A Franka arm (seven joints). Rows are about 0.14 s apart.
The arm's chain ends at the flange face. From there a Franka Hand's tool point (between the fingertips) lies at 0.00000 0.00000 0.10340 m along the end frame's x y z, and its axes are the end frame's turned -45 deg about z.
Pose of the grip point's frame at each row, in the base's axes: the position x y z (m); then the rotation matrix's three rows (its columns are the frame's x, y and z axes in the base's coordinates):
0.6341, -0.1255, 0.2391; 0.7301, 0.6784, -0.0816; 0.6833, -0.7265, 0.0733; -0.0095, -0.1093, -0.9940
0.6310, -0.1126, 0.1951; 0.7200, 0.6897, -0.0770; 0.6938, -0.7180, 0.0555; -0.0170, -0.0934, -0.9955
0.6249, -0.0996, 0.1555; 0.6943, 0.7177, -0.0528; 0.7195, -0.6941, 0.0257; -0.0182, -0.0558, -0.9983
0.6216, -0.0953, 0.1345; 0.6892, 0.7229, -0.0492; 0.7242, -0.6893, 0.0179; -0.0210, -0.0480, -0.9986
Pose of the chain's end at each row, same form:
0.6425, -0.1331, 0.3419; 0.9960, -0.0366, -0.0816; -0.0305, -0.9969, 0.0733; -0.0840, -0.0706, -0.9940
0.6390, -0.1183, 0.2980; 0.9968, -0.0214, -0.0770; -0.0171, -0.9983, 0.0555; -0.0781, -0.0540, -0.9955
0.6304, -0.1023, 0.2587; 0.9984, 0.0165, -0.0528; 0.0180, -0.9996, 0.0257; -0.0523, -0.0266, -0.9983
0.6267, -0.0972, 0.2378; 0.9985, 0.0238, -0.0492; 0.0247, -0.9995, 0.0179; -0.0488, -0.0191, -0.9986

